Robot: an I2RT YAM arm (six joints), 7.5 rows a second.
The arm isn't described. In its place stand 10 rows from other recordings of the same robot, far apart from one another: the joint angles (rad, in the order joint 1, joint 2, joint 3, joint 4, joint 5, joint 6), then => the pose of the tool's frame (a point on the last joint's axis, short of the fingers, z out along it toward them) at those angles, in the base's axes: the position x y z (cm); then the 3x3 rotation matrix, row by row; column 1 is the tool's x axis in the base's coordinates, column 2 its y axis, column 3 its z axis.
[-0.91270 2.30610 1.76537 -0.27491 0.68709 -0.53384] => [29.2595, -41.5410, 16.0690], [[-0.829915, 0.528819, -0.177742], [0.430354, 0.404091, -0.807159], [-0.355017, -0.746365, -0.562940]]
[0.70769 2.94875 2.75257 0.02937 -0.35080 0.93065] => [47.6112, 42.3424, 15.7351], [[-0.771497, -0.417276, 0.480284], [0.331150, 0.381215, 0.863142], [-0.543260, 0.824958, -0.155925]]
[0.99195 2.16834 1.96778 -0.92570 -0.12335 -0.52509] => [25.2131, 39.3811, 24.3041], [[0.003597, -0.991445, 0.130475], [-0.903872, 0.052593, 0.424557], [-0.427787, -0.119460, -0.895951]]
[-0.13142 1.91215 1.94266 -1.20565 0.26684 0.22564] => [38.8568, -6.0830, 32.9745], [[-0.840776, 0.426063, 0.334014], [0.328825, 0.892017, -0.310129], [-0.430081, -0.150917, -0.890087]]
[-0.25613 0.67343 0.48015 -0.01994 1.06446 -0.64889] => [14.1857, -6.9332, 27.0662], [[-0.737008, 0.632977, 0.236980], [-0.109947, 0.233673, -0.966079], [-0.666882, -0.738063, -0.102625]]
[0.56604 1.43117 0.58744 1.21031 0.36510 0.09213] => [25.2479, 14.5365, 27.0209], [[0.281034, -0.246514, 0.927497], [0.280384, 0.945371, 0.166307], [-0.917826, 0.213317, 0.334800]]
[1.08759 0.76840 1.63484 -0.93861 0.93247 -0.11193] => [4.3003, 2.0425, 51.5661], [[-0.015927, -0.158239, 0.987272], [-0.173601, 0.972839, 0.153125], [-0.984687, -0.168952, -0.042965]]
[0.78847 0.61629 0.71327 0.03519 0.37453 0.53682] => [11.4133, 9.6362, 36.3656], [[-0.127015, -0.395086, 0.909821], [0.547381, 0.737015, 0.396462], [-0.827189, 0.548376, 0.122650]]
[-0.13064 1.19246 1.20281 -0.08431 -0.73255 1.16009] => [26.7868, -1.1182, 41.3940], [[-0.546719, -0.158172, 0.822240], [0.759335, 0.320169, 0.566483], [-0.352858, 0.934063, -0.054937]]
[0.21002 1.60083 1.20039 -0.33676 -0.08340 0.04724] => [34.9501, 7.7533, 26.3538], [[-0.669372, -0.236728, 0.704202], [-0.094570, 0.967315, 0.235285], [-0.736883, 0.090897, -0.669881]]
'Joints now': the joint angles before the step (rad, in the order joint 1, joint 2, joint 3, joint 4, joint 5, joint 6). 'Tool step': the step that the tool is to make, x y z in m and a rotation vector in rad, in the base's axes. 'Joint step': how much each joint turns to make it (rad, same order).
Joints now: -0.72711, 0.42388, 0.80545, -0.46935, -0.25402, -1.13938
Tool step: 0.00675, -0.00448, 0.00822, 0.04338, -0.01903, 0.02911
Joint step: 0.00011, 0.05088, 0.03346, 0.01453, -0.03291, 0.04389
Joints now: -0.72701, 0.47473, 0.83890, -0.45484, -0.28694, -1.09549
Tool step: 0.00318, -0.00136, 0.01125, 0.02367, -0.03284, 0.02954
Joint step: -0.00016, 0.03395, 0.03939, 0.01494, -0.03278, 0.03877
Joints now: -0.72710, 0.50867, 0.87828, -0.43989, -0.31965, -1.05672
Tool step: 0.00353, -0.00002, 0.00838, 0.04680, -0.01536, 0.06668
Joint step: 0.00002, 0.03329, 0.03921, -0.01067, -0.06977, 0.04288
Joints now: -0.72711, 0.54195, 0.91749, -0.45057, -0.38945, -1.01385
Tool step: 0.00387, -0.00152, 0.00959, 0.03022, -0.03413, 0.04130
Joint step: -0.00002, 0.03125, 0.03124, 0.02401, -0.04409, 0.04645
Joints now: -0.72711, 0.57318, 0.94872, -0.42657, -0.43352, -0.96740
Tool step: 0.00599, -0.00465, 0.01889, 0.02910, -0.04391, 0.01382
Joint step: 0.00011, 0.06010, 0.06916, 0.02825, -0.01535, 0.05580
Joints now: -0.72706, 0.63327, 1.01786, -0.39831, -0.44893, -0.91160
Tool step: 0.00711, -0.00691, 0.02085, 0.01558, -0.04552, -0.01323
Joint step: 0.00000, 0.06858, 0.07849, 0.03354, 0.01356, 0.04623
